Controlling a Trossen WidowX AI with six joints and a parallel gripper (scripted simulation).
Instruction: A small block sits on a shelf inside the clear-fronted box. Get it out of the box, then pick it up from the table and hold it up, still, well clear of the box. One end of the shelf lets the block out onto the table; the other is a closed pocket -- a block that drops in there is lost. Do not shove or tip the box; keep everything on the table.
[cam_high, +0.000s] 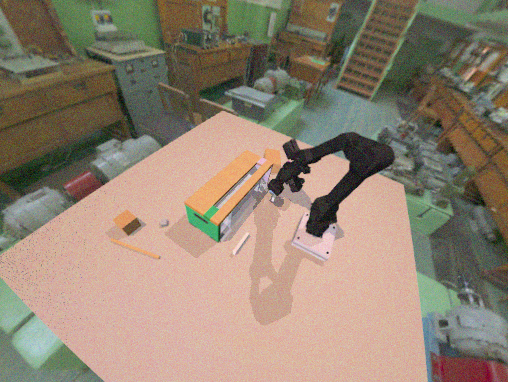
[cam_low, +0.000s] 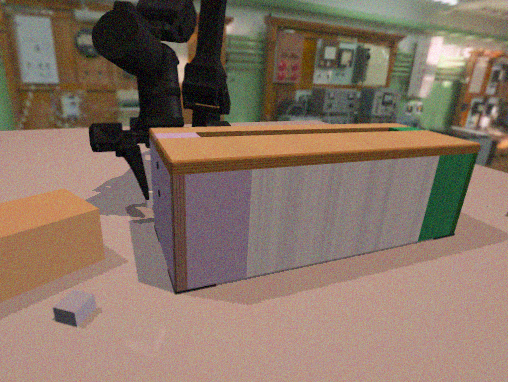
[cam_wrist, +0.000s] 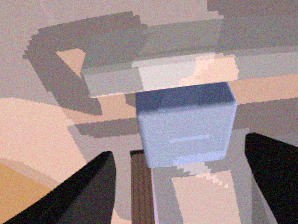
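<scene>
Now: the blue block 20 mm behind my gripper tip, 10 mm to the left of it and 10 mm below it. From my gripper tip the other things lie so: thin orange stick 350 mm ahead, 480 mm to the left, 20 mm below; box 100 mm ahead, 150 mm to the left, 40 mm above.
</scene>
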